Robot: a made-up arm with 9 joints. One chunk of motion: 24 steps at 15 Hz.
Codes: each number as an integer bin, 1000 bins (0 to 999) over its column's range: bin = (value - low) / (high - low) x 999, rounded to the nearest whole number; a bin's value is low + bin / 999 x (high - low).
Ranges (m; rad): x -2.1..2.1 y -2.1..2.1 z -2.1..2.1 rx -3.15..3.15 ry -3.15..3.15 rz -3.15..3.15
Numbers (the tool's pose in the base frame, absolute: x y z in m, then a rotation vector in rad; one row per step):
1: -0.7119 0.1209 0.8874 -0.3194 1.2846 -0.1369
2: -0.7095 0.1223 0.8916 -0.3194 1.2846 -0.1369
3: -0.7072 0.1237 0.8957 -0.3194 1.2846 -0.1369
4: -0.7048 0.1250 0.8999 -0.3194 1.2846 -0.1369
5: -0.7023 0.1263 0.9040 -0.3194 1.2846 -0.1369
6: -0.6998 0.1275 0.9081 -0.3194 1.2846 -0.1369
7: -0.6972 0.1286 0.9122 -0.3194 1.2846 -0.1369
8: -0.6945 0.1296 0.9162 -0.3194 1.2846 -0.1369
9: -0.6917 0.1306 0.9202 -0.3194 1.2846 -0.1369
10: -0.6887 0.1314 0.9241 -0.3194 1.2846 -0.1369
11: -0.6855 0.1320 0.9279 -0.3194 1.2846 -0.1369
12: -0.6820 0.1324 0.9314 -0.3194 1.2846 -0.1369
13: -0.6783 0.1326 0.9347 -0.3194 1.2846 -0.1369
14: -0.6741 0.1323 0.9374 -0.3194 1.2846 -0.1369
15: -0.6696 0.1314 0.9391 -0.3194 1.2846 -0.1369
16: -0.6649 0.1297 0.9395 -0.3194 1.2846 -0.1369
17: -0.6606 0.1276 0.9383 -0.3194 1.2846 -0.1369
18: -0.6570 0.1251 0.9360 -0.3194 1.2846 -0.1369
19: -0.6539 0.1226 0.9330 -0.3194 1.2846 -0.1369
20: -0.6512 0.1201 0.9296 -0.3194 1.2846 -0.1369
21: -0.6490 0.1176 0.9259 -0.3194 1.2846 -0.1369
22: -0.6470 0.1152 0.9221 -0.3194 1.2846 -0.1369
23: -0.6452 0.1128 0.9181 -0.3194 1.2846 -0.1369
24: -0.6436 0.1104 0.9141 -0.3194 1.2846 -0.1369
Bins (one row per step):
1: 330 528 711 449 703 478
2: 331 529 712 449 703 478
3: 331 529 713 449 703 478
4: 332 529 714 449 703 478
5: 332 530 715 449 703 478
6: 333 530 715 449 703 478
7: 334 530 716 449 703 478
8: 334 530 717 449 703 478
9: 335 531 718 449 703 478
10: 336 531 719 449 703 478
11: 336 531 720 449 703 478
12: 337 531 721 449 703 478
13: 338 531 722 449 703 478
14: 339 531 722 449 703 478
15: 340 531 723 449 703 478
16: 341 530 723 449 703 478
17: 342 530 723 449 703 478
18: 343 529 722 449 703 478
19: 344 529 721 449 703 478
20: 345 528 721 449 703 478
21: 345 527 720 449 703 478
22: 346 527 719 449 703 478
23: 346 526 718 449 703 478
24: 346 526 717 449 703 478

